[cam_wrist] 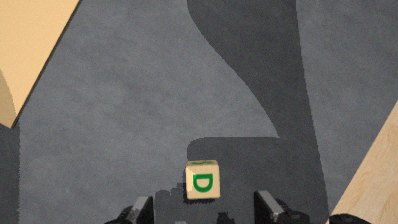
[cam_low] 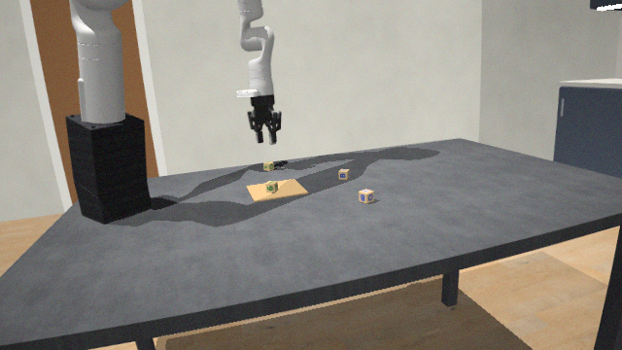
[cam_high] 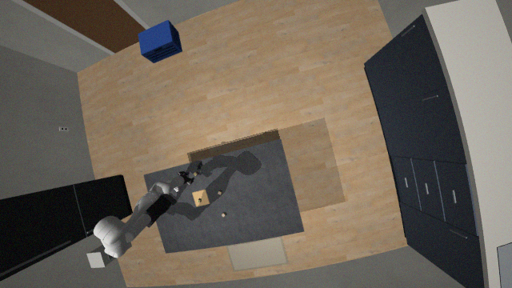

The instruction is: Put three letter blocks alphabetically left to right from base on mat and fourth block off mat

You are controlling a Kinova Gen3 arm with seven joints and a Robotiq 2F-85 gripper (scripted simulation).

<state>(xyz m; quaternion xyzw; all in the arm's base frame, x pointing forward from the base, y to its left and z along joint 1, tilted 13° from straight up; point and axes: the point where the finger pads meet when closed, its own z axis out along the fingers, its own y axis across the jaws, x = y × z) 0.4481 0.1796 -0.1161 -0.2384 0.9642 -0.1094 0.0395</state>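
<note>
Now: hand 9 cm above the green-marked block. From my hand the other things lie so: mat 4 cm behind, 23 cm to the right, 10 cm below.
</note>
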